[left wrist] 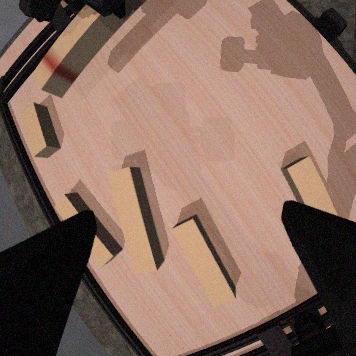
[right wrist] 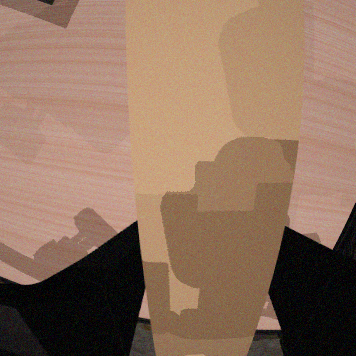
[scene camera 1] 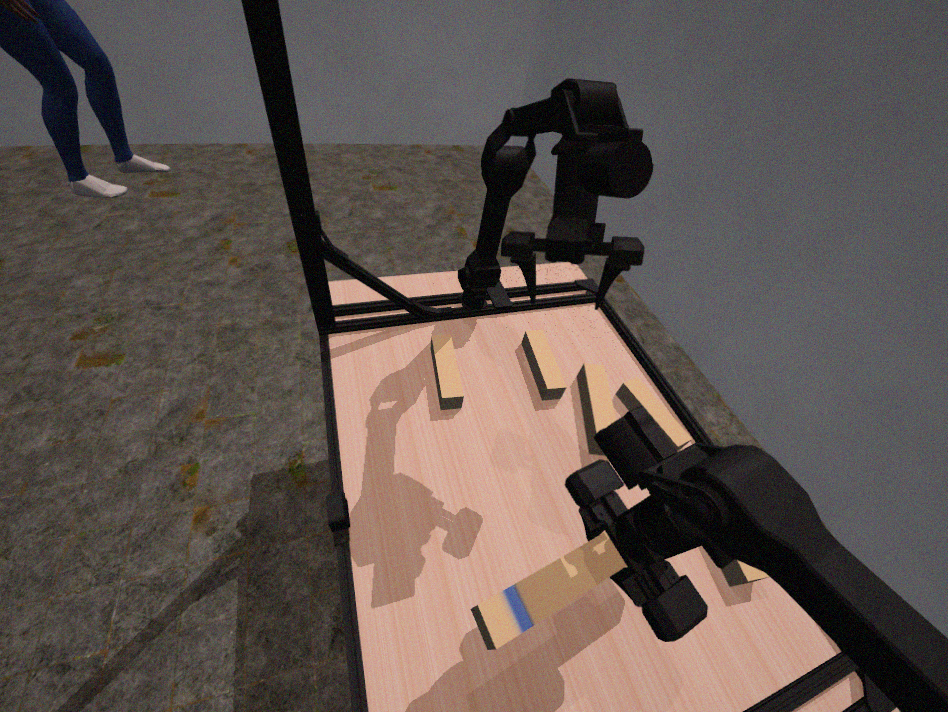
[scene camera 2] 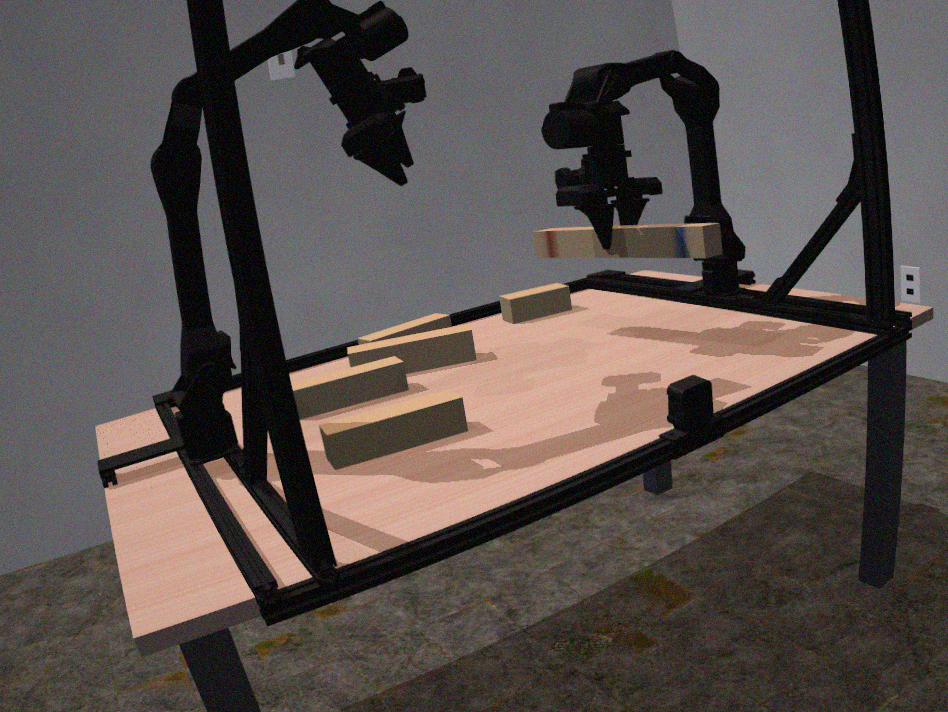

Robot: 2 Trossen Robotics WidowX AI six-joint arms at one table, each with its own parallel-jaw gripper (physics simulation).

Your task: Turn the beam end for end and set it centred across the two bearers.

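Frame: origin at the left arm's base, x right, y back, z down, level; centimetres.
Seen in the pictures: left gripper, fingertip midpoint: [left wrist: 190,215] [scene camera 1: 564,306] [scene camera 2: 407,174]; right gripper, fingertip midpoint: [right wrist: 202,223] [scene camera 1: 600,556] [scene camera 2: 617,247]; left arm's base at its link origin: [left wrist: 306,322] [scene camera 1: 473,301] [scene camera 2: 211,452]; right arm's base at its link origin: [left wrist: 81,2] [scene camera 2: 722,292].
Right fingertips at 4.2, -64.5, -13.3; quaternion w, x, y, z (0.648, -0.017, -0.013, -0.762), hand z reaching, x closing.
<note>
Pixels of each thing's top centre, then the offset from my right fingertips to it, as dx, dy, dz.
- beam at its top centre: [right wrist: 206,305] [scene camera 1: 607,552] [scene camera 2: 618,223] +0.9, -0.2, -3.7
- long block at its top centre: [scene camera 2: 408,338] [left wrist: 130,221] [scene camera 1: 601,400] -20.5, +27.5, +10.2
- slanted block at its top centre: [scene camera 2: 404,326] [left wrist: 80,230] [scene camera 1: 656,409] -32.1, +23.1, +10.8
- shorter block at its top centre: [scene camera 2: 534,290] [scene camera 1: 739,538] [left wrist: 32,128] -30.9, -3.7, +10.5
My right gripper [scene camera 1: 620,553] [scene camera 2: 619,233] [right wrist: 202,223] is shut on the beam [scene camera 1: 547,593] [scene camera 2: 651,241] [left wrist: 82,45] [right wrist: 175,100] near its middle and holds it level, high above the table. In scene camera 2 the beam's red band is at the left end, its blue band at the right. Two plain wooden blocks, apparently the bearers, lie roughly parallel with a gap: one block [scene camera 1: 446,371] [scene camera 2: 394,440] [left wrist: 312,185] and another [scene camera 1: 544,366] [scene camera 2: 348,387] [left wrist: 207,260]. My left gripper [scene camera 1: 565,304] [scene camera 2: 406,173] [left wrist: 190,215] is open, raised above the table.
Near the far rail in scene camera 2 lie a long block [scene camera 1: 597,398] [scene camera 2: 413,352] [left wrist: 132,220], a slanted block [scene camera 1: 655,410] [scene camera 2: 406,327] and a shorter block [scene camera 1: 743,570] [scene camera 2: 536,302] [left wrist: 42,130]. Black rails and posts frame the table. A person stands beyond it.
</note>
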